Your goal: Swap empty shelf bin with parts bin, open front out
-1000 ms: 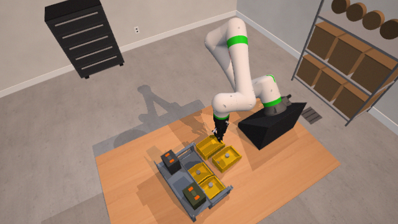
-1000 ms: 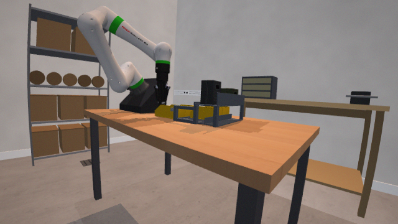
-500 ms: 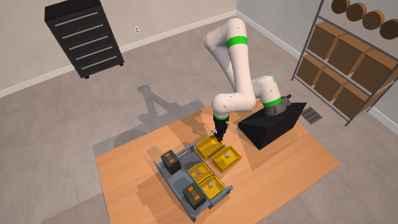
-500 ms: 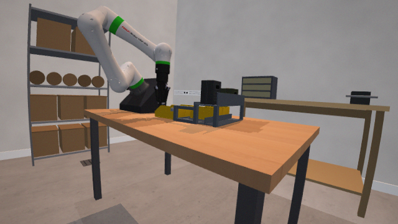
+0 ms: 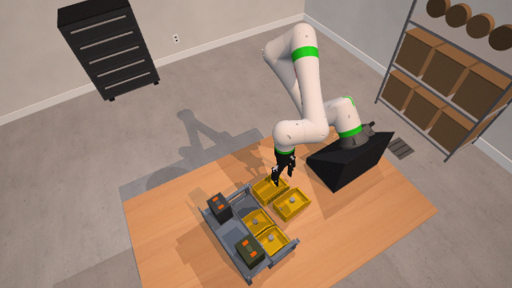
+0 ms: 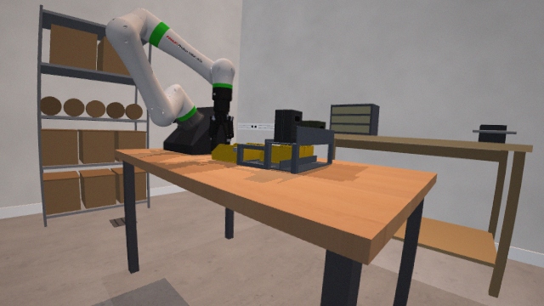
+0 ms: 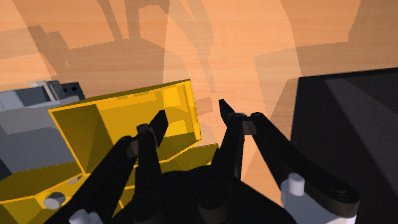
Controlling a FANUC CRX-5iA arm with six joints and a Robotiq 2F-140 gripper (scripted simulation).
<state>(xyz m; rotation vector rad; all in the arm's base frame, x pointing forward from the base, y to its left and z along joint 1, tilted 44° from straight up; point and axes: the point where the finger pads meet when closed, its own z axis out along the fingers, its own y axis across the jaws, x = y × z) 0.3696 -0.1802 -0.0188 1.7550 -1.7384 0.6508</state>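
Now: hand 110 mm to the right of the grey round part, 50 mm above it and 20 mm short of it. Also, from my hand: grey shelf: 300 mm ahead, 120 mm to the left, 10 mm above.
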